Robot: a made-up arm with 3 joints.
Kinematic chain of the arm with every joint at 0, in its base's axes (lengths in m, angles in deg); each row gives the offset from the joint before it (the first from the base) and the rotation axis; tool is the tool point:
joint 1: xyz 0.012 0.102 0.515 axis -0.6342 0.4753 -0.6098
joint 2: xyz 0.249 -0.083 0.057 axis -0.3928 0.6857 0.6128
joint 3: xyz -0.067 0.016 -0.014 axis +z
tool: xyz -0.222 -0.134 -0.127
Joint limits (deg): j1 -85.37..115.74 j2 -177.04..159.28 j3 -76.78..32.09
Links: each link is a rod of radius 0.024 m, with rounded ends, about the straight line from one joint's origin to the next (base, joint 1, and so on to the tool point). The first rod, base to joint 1, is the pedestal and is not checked.
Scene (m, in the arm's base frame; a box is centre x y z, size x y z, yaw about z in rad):
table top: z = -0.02
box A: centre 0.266 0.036 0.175 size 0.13 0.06 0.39 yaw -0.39
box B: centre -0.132 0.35 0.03 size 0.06 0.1 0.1 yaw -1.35
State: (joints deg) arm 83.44 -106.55 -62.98
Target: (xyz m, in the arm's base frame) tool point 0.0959 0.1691 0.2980
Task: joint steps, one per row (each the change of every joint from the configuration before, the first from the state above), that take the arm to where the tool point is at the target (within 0.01 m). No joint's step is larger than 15 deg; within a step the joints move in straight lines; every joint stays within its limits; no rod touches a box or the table.
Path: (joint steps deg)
1: 8.08 10.70 13.04
2: 8.07 10.70 13.04
3: 8.07 10.69 13.04
4: 8.08 10.70 13.04
5: -14.50 3.77 -5.68
6: -14.50 3.78 -5.68
7: -14.50 3.77 -5.68
8: -14.50 3.77 -5.68
9: -14.50 3.77 -5.68
10: -14.50 3.78 -5.68

